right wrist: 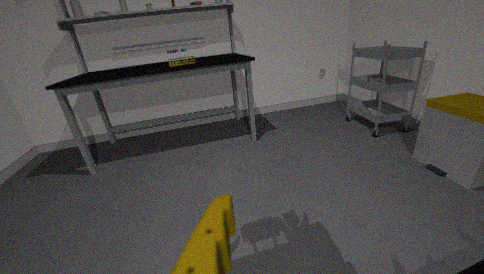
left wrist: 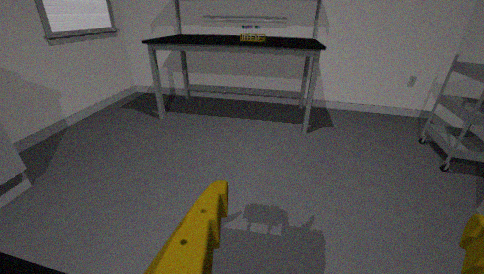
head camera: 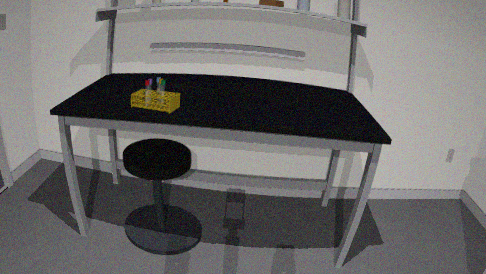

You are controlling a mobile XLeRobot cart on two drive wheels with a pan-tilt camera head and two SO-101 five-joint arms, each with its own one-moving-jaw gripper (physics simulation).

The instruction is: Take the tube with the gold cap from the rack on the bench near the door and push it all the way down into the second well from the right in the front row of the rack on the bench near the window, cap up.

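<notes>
In the head view, a yellow rack [head camera: 155, 101] stands left of centre on the black bench [head camera: 250, 107] near the door. Its tubes show red, purple, blue and green caps; a small orange-yellow patch shows among them, too small to tell as the gold cap. In the wrist views, the other yellow rack [left wrist: 252, 38] [right wrist: 181, 62] stands far off on the bench [left wrist: 200, 41] [right wrist: 120, 73] near the window; its wells are too small to tell apart. My left gripper [left wrist: 349, 201] is open and empty. My right gripper [right wrist: 350, 205] is open and empty, with one jaw in view. Both are far from that rack.
A round black stool [head camera: 157, 158] stands at the front left of the door-side bench, partly under it. A wheeled cart [left wrist: 470, 69] [right wrist: 390, 51] stands right of the window-side bench. A white cabinet [right wrist: 447, 145] with a yellow top is at the right. A window [left wrist: 80, 15] shows at upper left.
</notes>
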